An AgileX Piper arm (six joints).
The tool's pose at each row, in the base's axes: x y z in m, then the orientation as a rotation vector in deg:
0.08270 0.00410 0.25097 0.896 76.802 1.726
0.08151 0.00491 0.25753 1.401 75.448 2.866
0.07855 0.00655 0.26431 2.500 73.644 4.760
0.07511 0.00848 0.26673 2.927 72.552 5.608
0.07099 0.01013 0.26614 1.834 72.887 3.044
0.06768 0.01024 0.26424 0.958 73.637 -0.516
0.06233 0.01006 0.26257 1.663 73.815 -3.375
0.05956 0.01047 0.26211 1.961 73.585 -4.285
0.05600 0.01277 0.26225 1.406 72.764 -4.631
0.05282 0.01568 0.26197 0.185 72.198 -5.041
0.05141 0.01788 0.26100 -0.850 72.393 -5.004
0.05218 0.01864 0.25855 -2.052 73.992 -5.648
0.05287 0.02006 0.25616 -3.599 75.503 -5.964
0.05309 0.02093 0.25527 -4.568 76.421 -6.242
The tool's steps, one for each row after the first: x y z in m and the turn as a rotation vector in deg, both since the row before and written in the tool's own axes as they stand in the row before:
-0.00663 0.00101 0.00034 -0.312 -1.341 1.123
-0.00721 0.00202 -0.00114 -0.317 -1.774 2.025
-0.00311 0.00224 -0.00259 -0.204 -1.071 0.876
-0.00049 0.00177 -0.00408 0.610 0.278 -2.535
0.00085 0.00008 -0.00372 1.337 0.701 -3.158
0.00009 -0.00028 -0.00560 2.123 0.182 -1.741
-0.00034 0.00025 -0.00281 0.736 -0.220 -0.506
-0.00122 0.00202 -0.00352 -0.200 -0.841 -0.545
-0.00080 0.00267 -0.00330 -0.673 -0.609 -0.970
0.00035 0.00214 -0.00175 -0.808 0.156 -0.545
0.00250 0.00095 -0.00004 -0.614 1.573 -1.163
0.00234 0.00165 -0.00004 -1.045 1.469 -1.106
0.00081 0.00097 -0.00002 -0.605 0.900 -0.749

